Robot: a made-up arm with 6 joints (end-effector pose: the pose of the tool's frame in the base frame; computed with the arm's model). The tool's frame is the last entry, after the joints. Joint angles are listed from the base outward.
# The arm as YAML. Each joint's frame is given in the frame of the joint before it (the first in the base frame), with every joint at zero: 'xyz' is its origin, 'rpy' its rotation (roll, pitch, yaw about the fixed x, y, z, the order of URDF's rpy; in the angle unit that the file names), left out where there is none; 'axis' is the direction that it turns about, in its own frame. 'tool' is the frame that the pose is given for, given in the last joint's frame.
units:
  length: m
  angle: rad
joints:
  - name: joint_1
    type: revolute
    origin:
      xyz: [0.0, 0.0, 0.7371]
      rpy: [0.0, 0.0, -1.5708]
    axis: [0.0, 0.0, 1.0]
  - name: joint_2
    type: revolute
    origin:
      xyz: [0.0, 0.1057, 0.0]
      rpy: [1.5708, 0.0, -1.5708]
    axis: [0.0, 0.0, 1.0]
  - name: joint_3
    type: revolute
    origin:
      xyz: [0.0, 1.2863, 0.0]
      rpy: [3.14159, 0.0, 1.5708]
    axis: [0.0, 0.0, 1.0]
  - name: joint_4
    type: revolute
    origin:
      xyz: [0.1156, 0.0, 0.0]
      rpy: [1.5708, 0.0, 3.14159]
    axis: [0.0, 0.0, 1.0]
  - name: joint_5
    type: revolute
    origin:
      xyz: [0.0, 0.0, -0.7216]
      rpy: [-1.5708, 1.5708, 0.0]
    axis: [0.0, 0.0, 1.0]
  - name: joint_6
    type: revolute
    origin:
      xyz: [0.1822, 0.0, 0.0]
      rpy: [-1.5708, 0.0, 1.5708]
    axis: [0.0, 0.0, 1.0]
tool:
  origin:
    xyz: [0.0, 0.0, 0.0]
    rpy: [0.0, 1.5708, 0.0]
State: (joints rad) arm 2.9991 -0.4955 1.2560 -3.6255 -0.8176 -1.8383
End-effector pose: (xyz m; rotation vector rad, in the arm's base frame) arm 0.8872 -0.0648 2.6592 1.9425 -0.1293 0.7554
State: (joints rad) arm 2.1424 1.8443 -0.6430 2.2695 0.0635 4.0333
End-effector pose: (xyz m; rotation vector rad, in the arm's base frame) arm -0.3824 0.5782 -0.2460 -2.4029 1.3779 0.7944
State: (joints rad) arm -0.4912 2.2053 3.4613 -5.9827 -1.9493 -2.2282
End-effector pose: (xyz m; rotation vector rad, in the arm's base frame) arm 1.2003 -0.6989 0.5824 2.1587 -0.5033 -1.2055
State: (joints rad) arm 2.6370 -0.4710 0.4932 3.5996 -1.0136 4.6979
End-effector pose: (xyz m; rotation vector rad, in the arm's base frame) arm 0.1601 -0.1665 2.7003 0.9968 -1.5410 0.1696
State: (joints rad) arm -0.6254 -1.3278 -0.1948 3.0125 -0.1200 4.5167
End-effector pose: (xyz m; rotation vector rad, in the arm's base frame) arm -0.7187 0.5155 1.9221 -1.4181 -0.7300 -1.2782
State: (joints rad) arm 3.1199 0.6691 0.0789 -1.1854 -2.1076 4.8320
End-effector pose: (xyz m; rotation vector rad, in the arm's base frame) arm -1.4601 -0.1134 1.4434 -2.3321 1.1821 -0.3684
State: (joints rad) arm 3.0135 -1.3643 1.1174 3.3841 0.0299 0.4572
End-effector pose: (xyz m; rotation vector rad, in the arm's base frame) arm 1.9192 -0.2459 1.4677 -0.7170 -0.6202 -0.3526
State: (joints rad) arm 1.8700 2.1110 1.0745 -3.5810 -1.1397 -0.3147
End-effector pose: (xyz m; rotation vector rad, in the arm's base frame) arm -0.4761 1.7823 -0.4759 -1.9675 -1.8121 0.4322
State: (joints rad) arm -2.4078 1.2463 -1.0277 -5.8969 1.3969 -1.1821
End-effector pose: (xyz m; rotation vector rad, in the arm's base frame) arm -0.7366 -0.7553 0.3905 1.7278 -0.9598 -1.9502
